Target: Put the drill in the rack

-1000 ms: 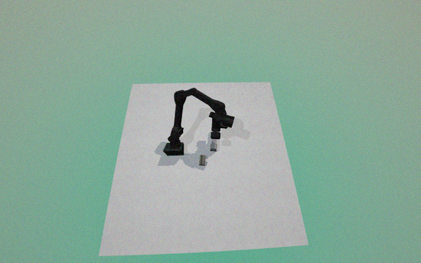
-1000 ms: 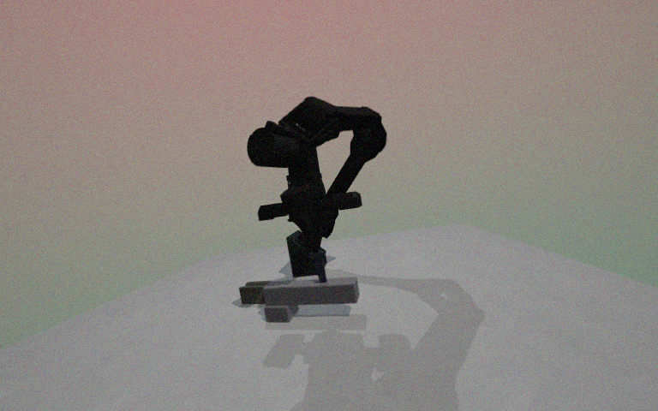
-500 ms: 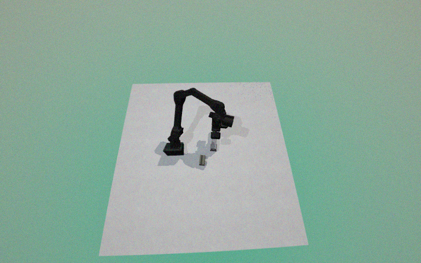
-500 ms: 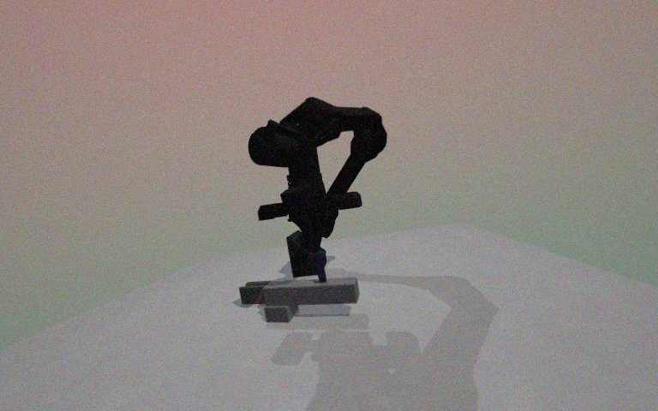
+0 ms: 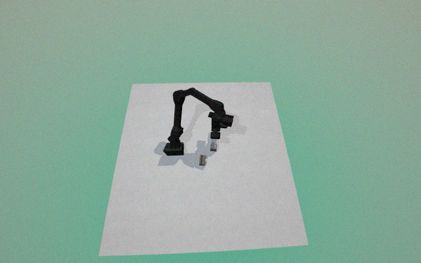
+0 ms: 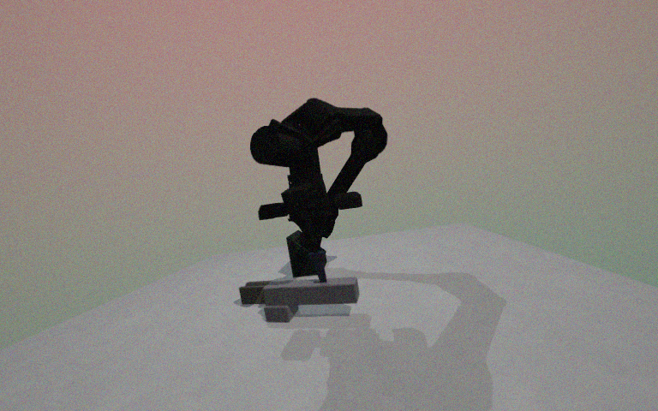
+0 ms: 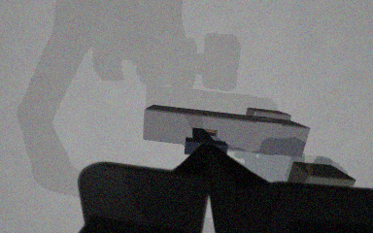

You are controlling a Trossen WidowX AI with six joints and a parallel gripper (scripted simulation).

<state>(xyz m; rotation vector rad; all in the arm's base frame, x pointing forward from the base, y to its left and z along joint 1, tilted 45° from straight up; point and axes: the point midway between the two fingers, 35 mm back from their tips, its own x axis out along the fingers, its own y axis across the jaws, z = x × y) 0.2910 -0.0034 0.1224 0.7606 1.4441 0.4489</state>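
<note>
Now: gripper tip 3 cm above the dark key. Also, from my gripper tip: rack: 11 cm behind, 18 cm to the right, 11 cm below; grey housing block: 1 cm behind, 3 cm to the right, 9 cm below; drill: 1 cm behind, 5 cm to the right, 8 cm below.
</note>
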